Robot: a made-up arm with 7 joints.
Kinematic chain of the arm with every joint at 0, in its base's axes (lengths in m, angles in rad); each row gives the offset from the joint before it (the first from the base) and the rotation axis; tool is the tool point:
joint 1: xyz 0 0 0.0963 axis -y
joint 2: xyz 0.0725 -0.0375 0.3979 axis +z
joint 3: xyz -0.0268 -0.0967 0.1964 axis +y
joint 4: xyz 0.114 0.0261 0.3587 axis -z
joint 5: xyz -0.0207 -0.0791 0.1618 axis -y
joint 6: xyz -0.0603 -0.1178 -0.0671 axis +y
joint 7: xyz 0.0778 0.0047 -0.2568 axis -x
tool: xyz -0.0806 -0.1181 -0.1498
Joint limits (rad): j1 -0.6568..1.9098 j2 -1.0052..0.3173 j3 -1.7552..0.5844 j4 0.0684..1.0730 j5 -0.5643..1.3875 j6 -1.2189..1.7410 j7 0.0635..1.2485
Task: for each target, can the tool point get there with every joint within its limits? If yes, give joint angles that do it. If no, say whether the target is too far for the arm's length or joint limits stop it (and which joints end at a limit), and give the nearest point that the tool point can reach.
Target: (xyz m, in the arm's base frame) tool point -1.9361 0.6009 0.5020
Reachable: no: too far | nearest point -1.3503 0.3186 0.3792 | short by 0.662 m
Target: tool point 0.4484 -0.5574 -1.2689
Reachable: no: joint limits stop it (at a limit: joint 1, joint 4, joint 5, joint 6, joint 7) | nearest point -0.0242 -0.3218 -0.7105 | short by 0.769 m
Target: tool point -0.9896 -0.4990 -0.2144
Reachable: yes | joints 1.5923 -0.1593 -0.5902 0.8010 0.9898 -0.7703 0.9553
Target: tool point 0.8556 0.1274 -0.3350
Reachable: no: joint limits stop it (at a limit: joint 1, joint 2, joint 3, joint 4, joint 5, joint 7) | nearest point 0.9410 -0.2576 0.1046 | short by 0.591 m
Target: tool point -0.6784 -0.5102 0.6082
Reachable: yes | joints 1.0445 -0.1510 0.2614 0.4027 0.0828 -0.7214 0.9430
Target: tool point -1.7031 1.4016 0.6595
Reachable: no: too far | nearest point -1.0997 0.5961 0.4600 | short by 1.026 m
